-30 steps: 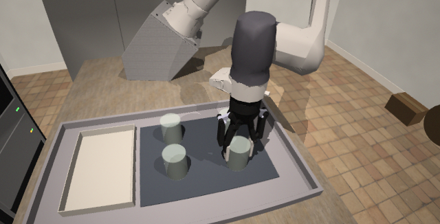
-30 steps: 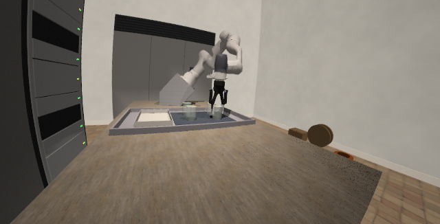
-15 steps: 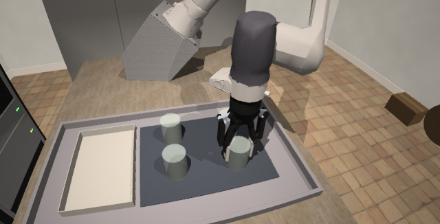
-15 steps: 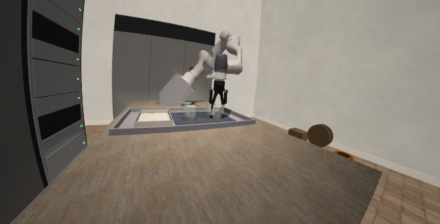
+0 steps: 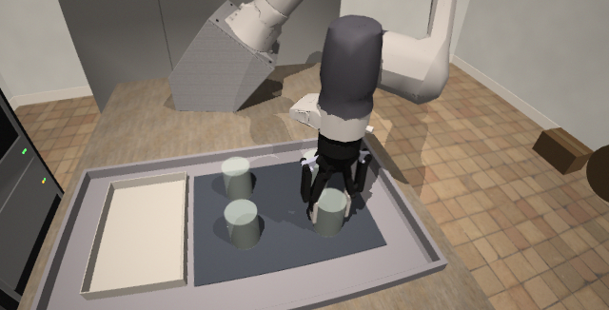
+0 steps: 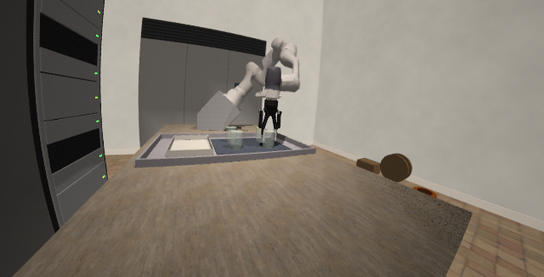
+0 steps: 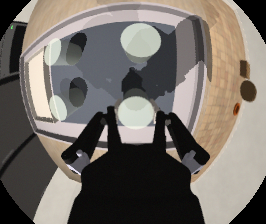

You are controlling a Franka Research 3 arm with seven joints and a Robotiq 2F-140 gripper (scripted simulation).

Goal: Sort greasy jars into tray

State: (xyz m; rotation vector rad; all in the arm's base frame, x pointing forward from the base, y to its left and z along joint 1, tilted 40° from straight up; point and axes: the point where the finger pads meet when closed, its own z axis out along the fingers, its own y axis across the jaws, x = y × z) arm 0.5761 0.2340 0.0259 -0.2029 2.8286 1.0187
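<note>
My hand is 42 cm to the left of the cream tray and 6 cm above it. The rest, counted from my hand: dark drying mat (10 cm to the right, 7 cm below, 5 cm behind); then rimmed steel table top (21 cm to the right, 7 cm below, 2 cm behind).
</note>
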